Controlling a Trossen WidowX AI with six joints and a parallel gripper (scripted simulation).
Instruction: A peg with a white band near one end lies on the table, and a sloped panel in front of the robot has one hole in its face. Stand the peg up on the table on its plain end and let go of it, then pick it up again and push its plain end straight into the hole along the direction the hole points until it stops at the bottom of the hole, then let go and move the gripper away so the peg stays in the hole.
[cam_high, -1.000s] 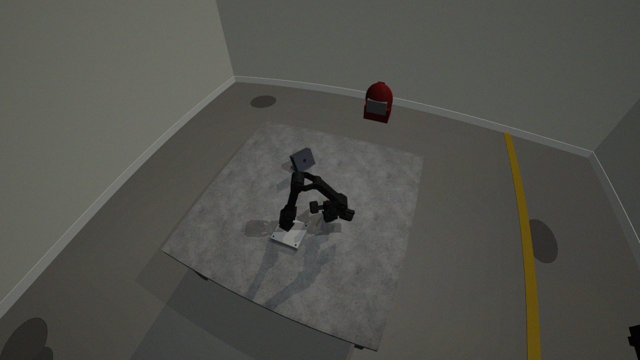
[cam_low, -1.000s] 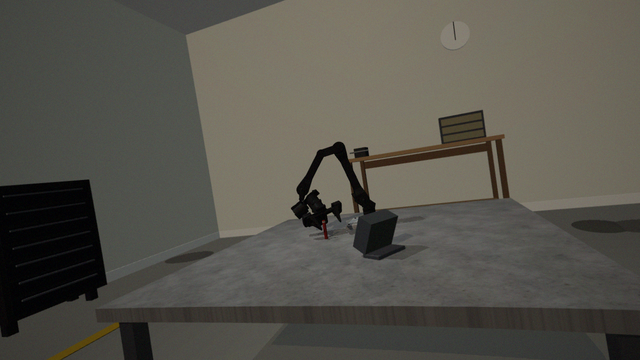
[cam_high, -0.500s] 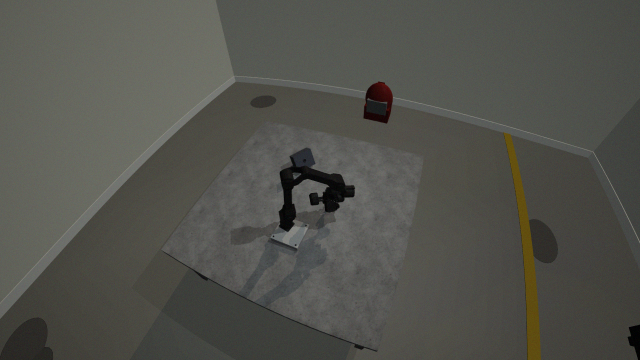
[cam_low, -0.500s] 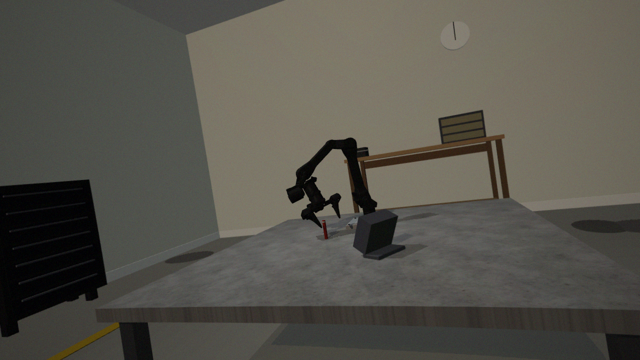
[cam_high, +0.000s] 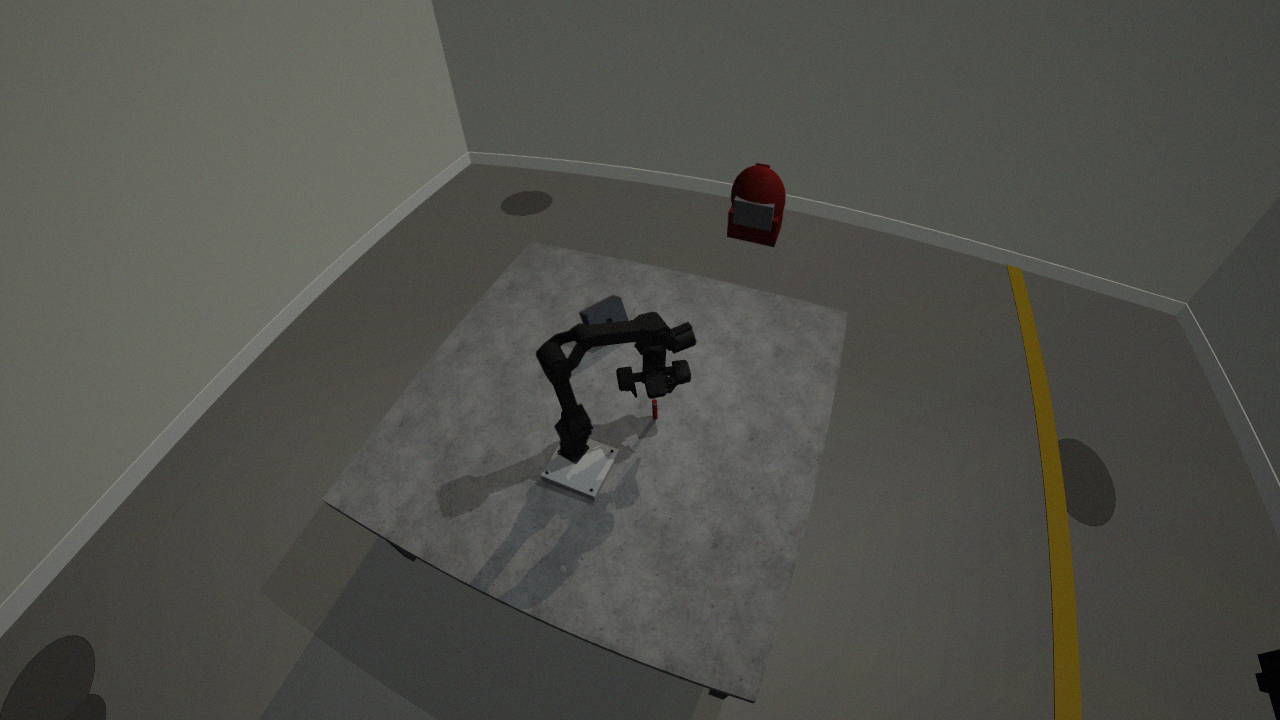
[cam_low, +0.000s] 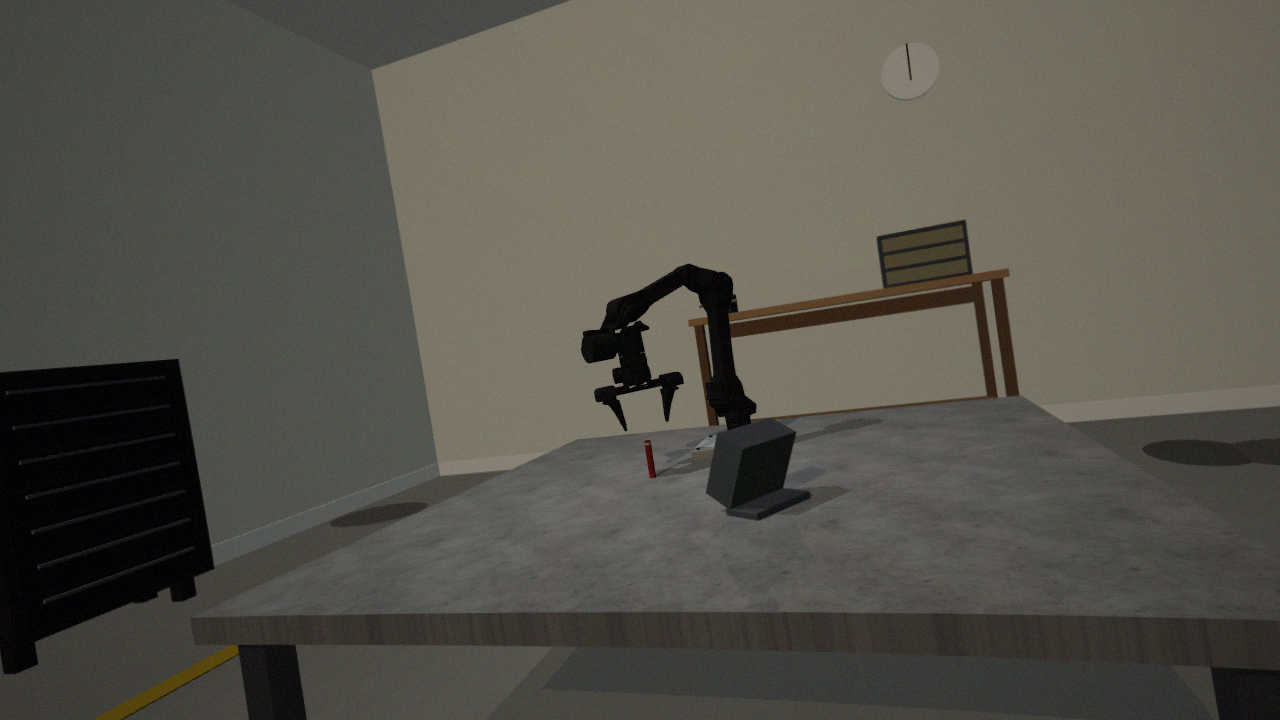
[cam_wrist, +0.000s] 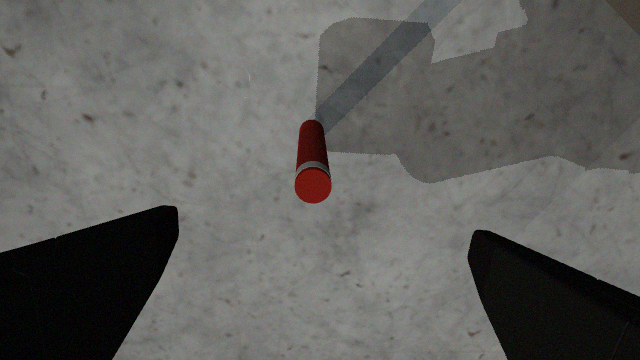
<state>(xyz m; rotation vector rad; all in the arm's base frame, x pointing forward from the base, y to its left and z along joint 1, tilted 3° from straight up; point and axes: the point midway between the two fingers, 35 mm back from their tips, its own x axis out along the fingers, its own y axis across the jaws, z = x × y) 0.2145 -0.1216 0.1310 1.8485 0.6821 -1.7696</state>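
The red peg lies 5 cm below my gripper tip. Also, from my gripper tip: grey sloped panel: 21 cm ahead, 30 cm to the left, 4 cm below.
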